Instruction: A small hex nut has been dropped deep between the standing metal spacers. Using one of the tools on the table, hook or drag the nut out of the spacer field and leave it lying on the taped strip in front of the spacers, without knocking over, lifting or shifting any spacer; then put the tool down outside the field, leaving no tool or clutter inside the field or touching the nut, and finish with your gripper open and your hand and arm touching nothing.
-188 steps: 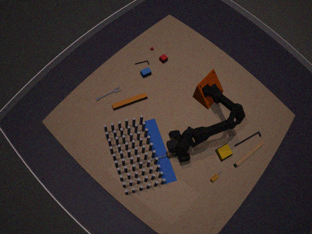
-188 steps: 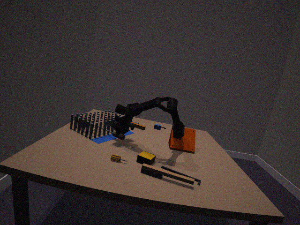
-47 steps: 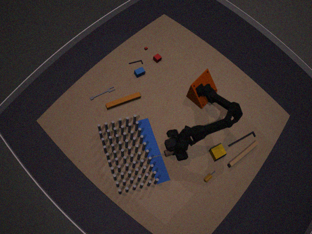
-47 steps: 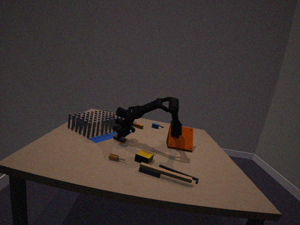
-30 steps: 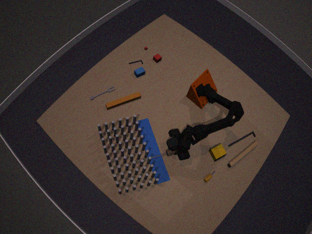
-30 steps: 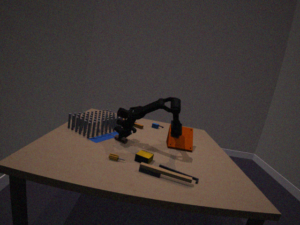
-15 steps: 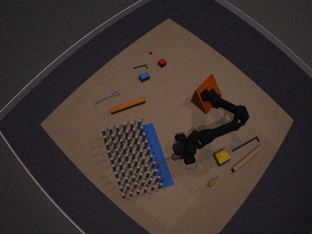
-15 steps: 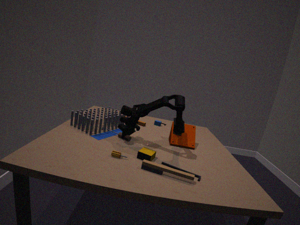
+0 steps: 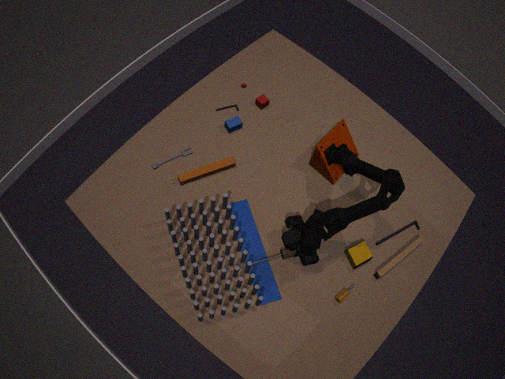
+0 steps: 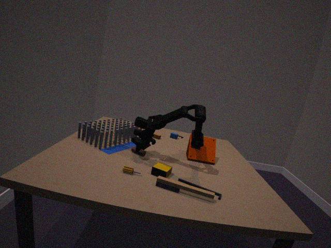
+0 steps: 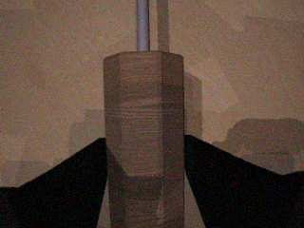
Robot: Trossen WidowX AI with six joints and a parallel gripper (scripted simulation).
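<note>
Right now my gripper tip is 9 cm short of the metal pick tool and 4 cm to the left of it. The rest, counted from my gripper tip: yellow screwdriver 26 cm to the left, 2 cm behind; then yellow block 19 cm to the left, 17 cm behind, 1 cm above; then blue taped strip 10 cm to the right, 10 cm ahead, 1 cm below.
</note>
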